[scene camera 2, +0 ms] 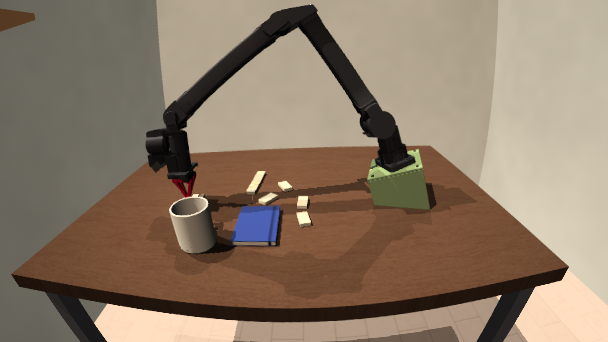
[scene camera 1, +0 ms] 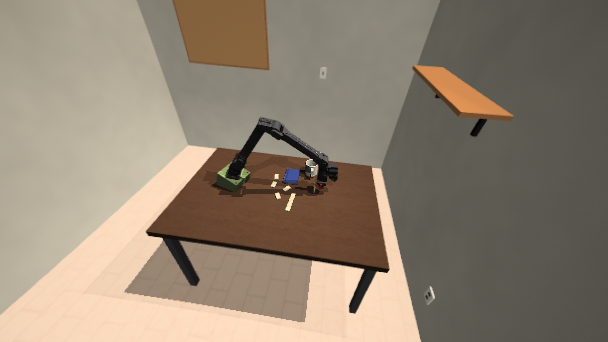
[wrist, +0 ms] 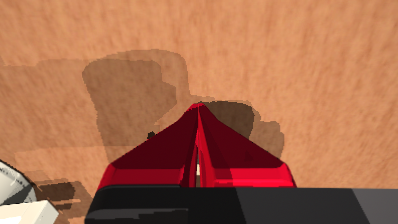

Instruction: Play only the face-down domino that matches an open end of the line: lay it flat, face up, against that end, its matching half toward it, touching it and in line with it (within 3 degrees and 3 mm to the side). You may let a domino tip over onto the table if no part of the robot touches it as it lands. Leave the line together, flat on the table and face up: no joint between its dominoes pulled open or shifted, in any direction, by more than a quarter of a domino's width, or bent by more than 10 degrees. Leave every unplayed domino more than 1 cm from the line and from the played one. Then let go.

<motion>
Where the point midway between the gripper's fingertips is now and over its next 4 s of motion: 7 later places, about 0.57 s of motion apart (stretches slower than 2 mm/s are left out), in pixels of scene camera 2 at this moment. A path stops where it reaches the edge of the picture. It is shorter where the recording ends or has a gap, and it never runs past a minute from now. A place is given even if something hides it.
My gripper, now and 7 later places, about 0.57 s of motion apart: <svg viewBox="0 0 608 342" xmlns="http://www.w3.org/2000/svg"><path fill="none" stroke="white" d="M188 198L190 199L199 205L206 205L209 202L209 201L208 200L208 200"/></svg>
</motion>
